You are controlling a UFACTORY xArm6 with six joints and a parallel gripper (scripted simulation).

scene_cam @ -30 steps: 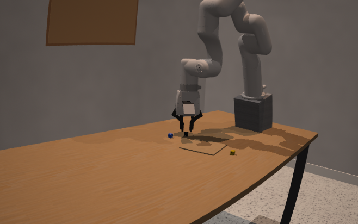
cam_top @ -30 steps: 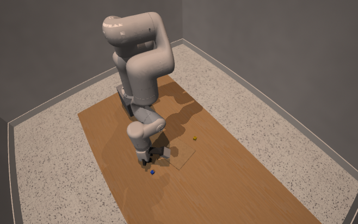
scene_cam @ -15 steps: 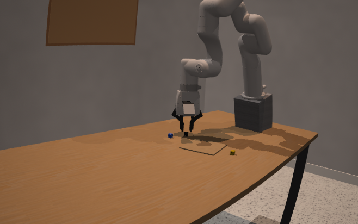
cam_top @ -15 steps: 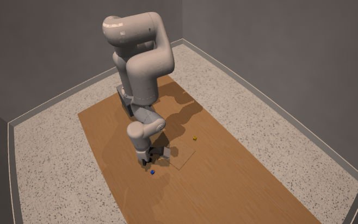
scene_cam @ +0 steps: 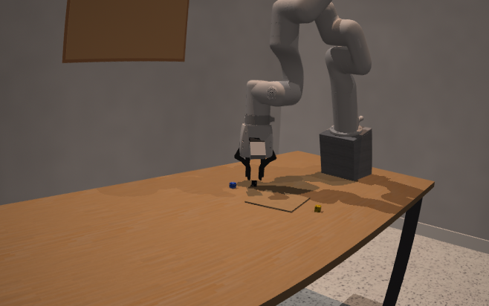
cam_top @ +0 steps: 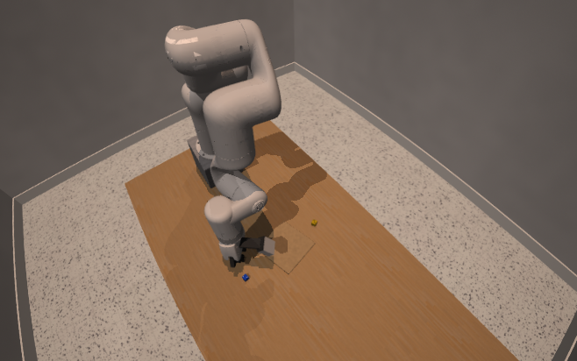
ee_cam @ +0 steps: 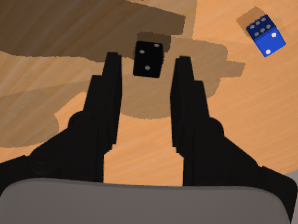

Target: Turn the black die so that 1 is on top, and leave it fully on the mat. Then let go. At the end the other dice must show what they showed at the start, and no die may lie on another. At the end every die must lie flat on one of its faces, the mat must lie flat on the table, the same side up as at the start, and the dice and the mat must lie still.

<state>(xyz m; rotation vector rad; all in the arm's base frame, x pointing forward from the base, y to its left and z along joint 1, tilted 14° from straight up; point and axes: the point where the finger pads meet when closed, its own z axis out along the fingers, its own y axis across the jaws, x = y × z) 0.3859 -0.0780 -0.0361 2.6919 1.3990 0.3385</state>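
Right now the black die is 3 cm below my hand. The rest, counted from my hand: yellow die: 1 cm ahead, 27 cm to the left, 3 cm below; tan mat: 3 cm ahead, 15 cm to the left, 4 cm below; blue die: 7 cm ahead, 2 cm to the right, 3 cm below.
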